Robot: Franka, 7 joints.
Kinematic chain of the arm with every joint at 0, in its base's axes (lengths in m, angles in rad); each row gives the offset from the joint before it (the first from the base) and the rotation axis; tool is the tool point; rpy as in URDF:
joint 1: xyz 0 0 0.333 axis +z
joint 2: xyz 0 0 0 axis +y
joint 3: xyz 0 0 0.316 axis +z
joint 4: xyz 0.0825 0 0 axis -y
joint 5: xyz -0.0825 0 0.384 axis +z
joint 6: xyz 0 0 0 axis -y
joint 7: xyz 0.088 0 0 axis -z
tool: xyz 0 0 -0.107 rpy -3.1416 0 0
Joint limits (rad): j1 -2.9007..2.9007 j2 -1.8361..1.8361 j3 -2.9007..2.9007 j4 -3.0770..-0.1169 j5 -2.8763..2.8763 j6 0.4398..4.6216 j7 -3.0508..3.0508
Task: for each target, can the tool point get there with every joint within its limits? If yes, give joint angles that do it. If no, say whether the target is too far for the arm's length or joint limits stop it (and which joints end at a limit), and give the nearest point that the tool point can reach.
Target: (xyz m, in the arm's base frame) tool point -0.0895 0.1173 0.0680
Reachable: yes | joints 0.8392 0.8576 0.6318 -2.7967 -0.1651 1.8974 -1.9753
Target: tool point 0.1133 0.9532 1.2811
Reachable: no: too far | nearest point 0.0720 0.6061 0.9359 | short by 0.491 m
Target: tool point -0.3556 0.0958 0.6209
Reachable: yes | joints 1.0272 -1.4215 0.6797 -2.0115 -2.2713 3.9828 0.9584
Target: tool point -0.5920 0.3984 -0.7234
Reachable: no: too far | nearest point -0.4262 0.2868 -0.3082 | short by 0.461 m
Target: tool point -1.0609 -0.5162 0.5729
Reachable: no: too far | nearest point -0.7560 -0.3678 0.5039 | short by 0.346 m
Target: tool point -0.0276 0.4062 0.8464
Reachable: yes | joints 2.2938 1.2179 -2.2369 -1.3400 -1.5667 0.7802 1.4189
